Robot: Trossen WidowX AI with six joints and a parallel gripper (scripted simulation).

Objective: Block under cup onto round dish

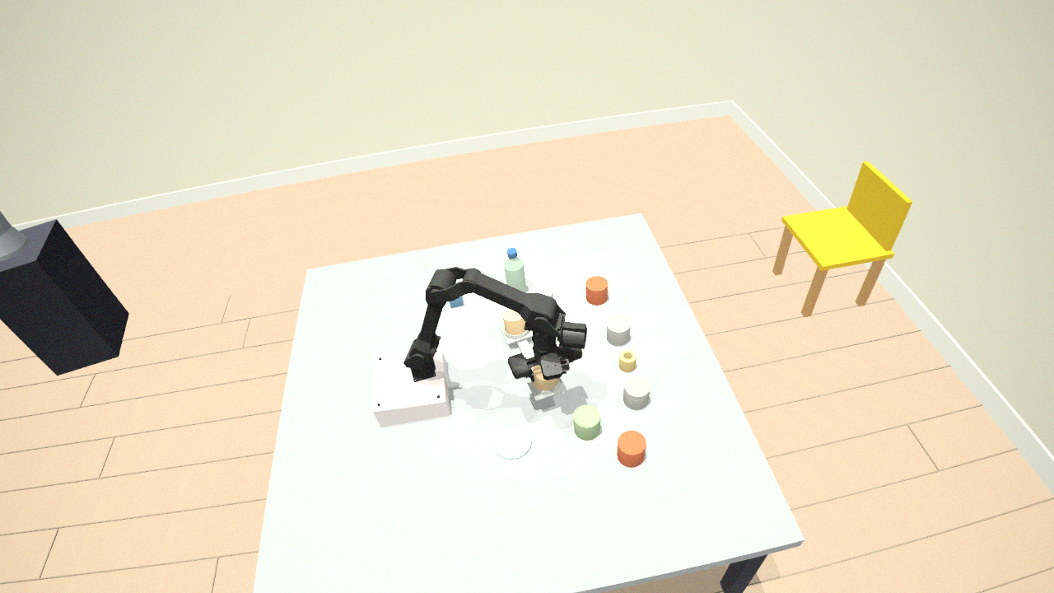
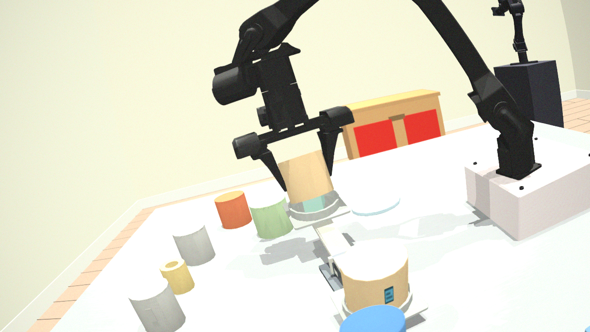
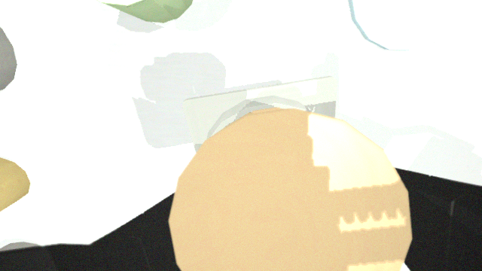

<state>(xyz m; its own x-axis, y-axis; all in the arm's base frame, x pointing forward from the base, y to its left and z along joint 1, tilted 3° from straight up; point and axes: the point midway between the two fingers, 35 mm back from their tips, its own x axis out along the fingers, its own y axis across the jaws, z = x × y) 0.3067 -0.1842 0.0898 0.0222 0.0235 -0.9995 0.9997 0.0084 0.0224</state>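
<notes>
Right now my gripper tip is 20 mm above the teal block and 10 mm to the right of it. Round my gripper tip: green cylinder (130 mm to the right, 80 mm ahead, 70 mm below); then balance (130 mm to the left, 70 mm below); then pale blue round dish (140 mm behind, 110 mm below, 90 mm to the right).
</notes>
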